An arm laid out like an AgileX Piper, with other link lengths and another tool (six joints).
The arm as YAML. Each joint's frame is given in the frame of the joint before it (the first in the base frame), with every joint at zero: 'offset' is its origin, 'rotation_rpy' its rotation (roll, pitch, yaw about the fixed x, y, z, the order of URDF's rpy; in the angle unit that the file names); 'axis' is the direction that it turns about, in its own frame. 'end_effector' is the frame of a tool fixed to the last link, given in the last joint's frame.
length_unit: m
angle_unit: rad
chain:
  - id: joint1
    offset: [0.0, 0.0, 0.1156]
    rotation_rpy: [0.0, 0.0, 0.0]
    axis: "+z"
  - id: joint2
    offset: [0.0, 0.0, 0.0]
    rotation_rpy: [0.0, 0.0, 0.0]
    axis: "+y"
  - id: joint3
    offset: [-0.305, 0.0, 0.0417]
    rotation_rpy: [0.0, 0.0, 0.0]
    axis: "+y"
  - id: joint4
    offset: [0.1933, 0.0, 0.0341]
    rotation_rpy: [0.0, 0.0, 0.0]
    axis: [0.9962, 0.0, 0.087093]
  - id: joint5
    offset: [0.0, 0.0, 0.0]
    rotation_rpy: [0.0, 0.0, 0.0]
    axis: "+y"
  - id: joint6
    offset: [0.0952, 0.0, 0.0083]
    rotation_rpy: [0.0, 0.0, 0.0]
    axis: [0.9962, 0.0, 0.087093]
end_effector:
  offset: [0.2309, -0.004, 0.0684]
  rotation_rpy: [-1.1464, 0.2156, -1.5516]
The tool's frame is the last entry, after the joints.
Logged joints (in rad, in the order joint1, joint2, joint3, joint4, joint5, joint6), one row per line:
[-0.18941 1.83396 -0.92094 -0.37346 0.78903 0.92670]
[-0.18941 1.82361 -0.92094 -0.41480 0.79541 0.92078]
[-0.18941 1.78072 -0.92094 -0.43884 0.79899 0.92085]
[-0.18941 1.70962 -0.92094 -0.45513 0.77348 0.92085]
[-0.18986 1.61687 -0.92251 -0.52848 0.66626 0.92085]
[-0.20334 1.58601 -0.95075 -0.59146 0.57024 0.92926]
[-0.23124 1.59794 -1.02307 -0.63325 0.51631 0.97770]
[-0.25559 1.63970 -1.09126 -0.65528 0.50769 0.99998]
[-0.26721 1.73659 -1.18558 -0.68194 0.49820 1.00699]
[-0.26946 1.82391 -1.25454 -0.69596 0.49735 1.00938]
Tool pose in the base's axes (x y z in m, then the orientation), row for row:
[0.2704 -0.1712 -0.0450 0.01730 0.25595 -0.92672 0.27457]
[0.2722 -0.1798 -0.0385 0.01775 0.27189 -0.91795 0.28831]
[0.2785 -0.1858 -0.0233 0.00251 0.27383 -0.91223 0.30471]
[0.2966 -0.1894 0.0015 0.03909 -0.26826 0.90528 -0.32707]
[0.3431 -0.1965 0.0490 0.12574 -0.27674 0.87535 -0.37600]
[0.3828 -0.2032 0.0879 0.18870 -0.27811 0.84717 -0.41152]
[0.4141 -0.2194 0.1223 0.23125 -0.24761 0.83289 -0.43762]
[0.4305 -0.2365 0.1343 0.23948 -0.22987 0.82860 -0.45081]
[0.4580 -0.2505 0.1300 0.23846 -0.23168 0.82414 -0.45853]
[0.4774 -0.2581 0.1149 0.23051 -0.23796 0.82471 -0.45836]
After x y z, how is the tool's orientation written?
As a quaternion, w x y z.
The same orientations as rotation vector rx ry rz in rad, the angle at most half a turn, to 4 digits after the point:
[0.7954 -2.8797 0.8532]
[0.8447 -2.8517 0.8957]
[0.8589 -2.8613 0.9557]
[-0.8224 2.7754 -1.0027]
[-0.8060 2.5495 -1.0951]
[-0.7822 2.3826 -1.1574]
[-0.6808 2.2899 -1.2032]
[-0.6293 2.2684 -1.2341]
[-0.6346 2.2574 -1.2559]
[-0.6545 2.2683 -1.2607]

